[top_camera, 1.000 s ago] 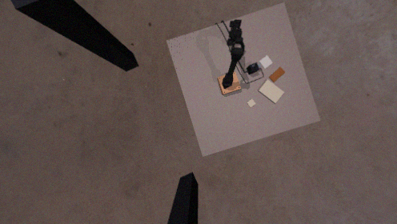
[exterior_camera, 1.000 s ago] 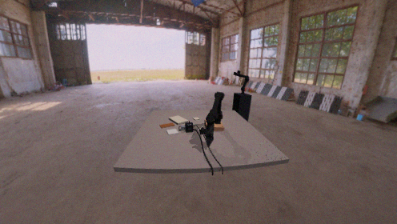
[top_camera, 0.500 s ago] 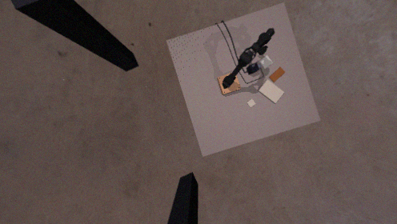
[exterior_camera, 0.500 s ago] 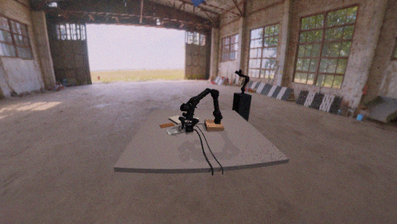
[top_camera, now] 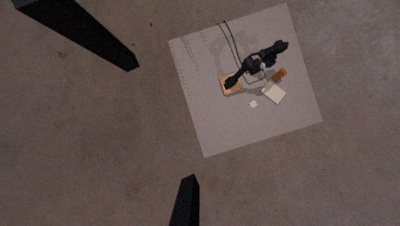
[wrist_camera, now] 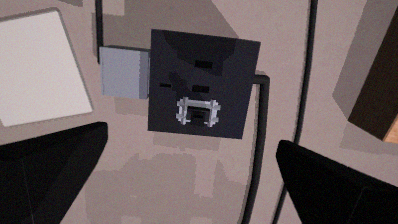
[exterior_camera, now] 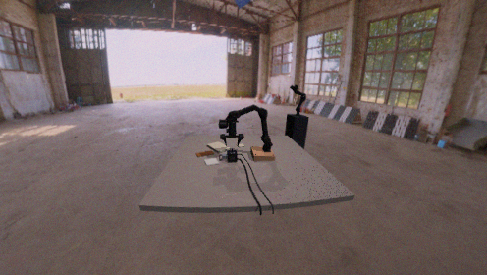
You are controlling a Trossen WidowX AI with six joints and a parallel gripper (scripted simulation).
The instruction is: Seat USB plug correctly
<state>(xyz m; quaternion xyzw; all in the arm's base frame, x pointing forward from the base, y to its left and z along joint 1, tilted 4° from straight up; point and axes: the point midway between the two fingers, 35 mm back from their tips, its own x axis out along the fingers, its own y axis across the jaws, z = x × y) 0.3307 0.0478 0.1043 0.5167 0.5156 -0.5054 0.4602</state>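
My gripper tip is now 40 mm above the USB plug. The rest, counted from my gripper tip: small white piece (140 mm behind, 330 mm to the right, 130 mm below); then cream box (90 mm ahead, 310 mm to the right, 120 mm below); then orange block (220 mm ahead, 170 mm to the right, 130 mm below).
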